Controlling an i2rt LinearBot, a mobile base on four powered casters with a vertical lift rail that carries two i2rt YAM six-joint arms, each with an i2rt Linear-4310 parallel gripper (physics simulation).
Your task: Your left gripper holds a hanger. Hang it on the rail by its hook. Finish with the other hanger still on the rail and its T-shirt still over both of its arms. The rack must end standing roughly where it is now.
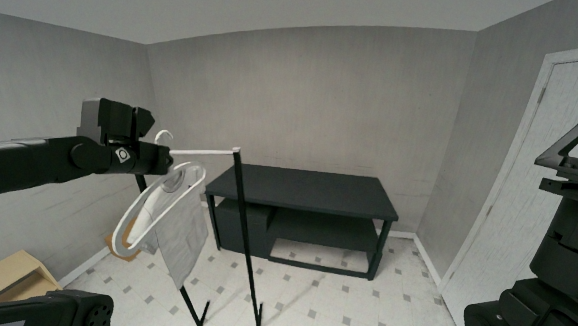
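Note:
My left gripper (169, 161) is shut on a white hanger (118, 235). The hanger is tilted, its loop hangs below the fingers and its hook curves up above them. The gripper is in front of the left part of the rack's white rail (207, 152); I cannot tell whether the hook touches the rail. The light grey T-shirt (184, 240) hangs below the rail, behind the held hanger's loop. The other hanger is hidden behind the gripper and loop. The rack (243, 210) stands upright on black posts. My right gripper (541, 173) is open and empty at the right edge, partly cut off.
A dark table (305, 187) with a lower shelf stands behind the rack, to its right. A light wooden shelf unit (22, 260) is at the lower left. A brown box (131, 256) is partly hidden behind the held hanger. A white door (520, 200) is at the right.

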